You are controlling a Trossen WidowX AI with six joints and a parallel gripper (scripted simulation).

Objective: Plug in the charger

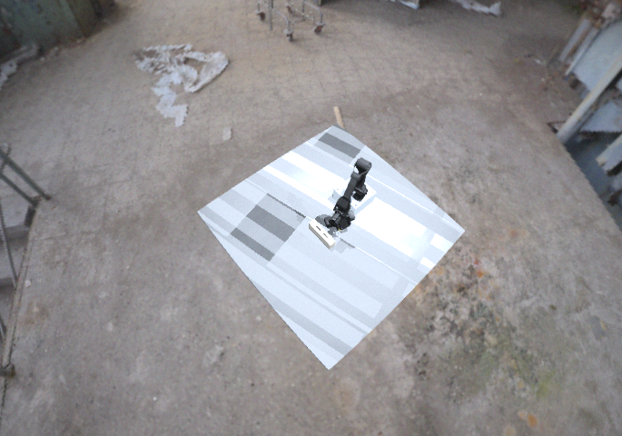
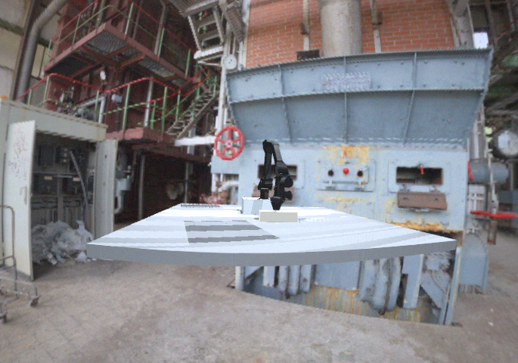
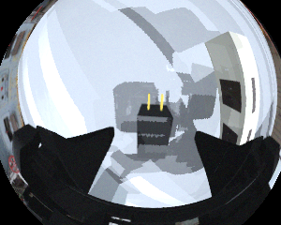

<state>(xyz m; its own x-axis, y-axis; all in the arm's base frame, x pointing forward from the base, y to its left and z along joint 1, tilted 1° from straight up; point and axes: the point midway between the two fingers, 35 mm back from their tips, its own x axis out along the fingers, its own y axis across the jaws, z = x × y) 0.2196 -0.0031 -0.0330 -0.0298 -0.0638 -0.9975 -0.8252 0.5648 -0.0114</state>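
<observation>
Now: the black two-prong charger 1 cm to the left of my gripper tip, 1 cm below it and 1 cm ahead of it.
</observation>
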